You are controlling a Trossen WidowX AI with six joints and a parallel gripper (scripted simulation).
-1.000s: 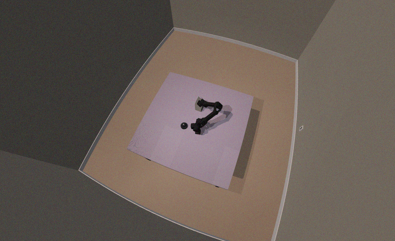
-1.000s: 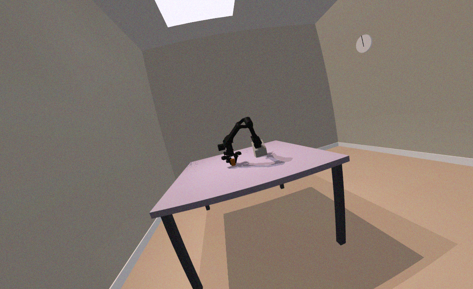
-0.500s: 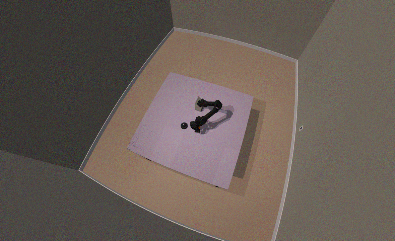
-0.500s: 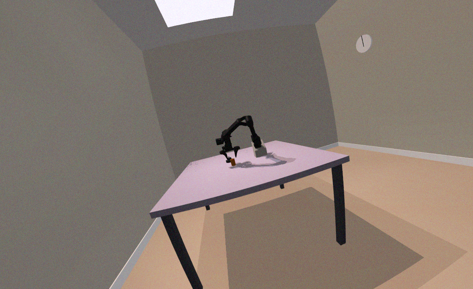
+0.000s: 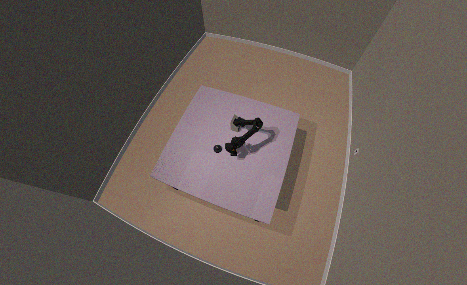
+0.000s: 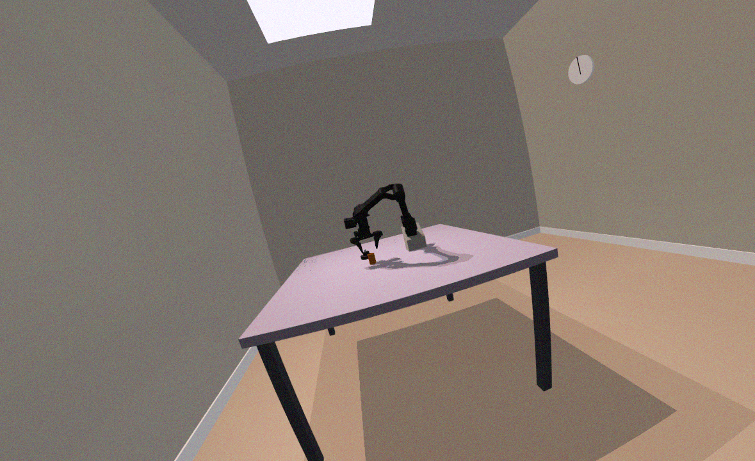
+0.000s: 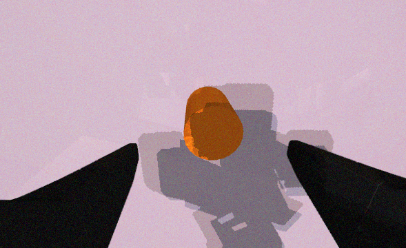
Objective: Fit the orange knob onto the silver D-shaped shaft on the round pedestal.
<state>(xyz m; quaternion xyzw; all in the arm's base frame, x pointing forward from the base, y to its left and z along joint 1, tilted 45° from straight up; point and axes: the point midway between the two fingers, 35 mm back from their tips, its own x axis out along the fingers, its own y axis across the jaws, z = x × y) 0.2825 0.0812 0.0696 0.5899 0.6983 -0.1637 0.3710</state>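
Now: the orange knob 30 mm below my gripper tip. From my gripper tip the other things lie so: dark round pedestal (180 mm to the right, 50 mm below, 30 mm ahead).
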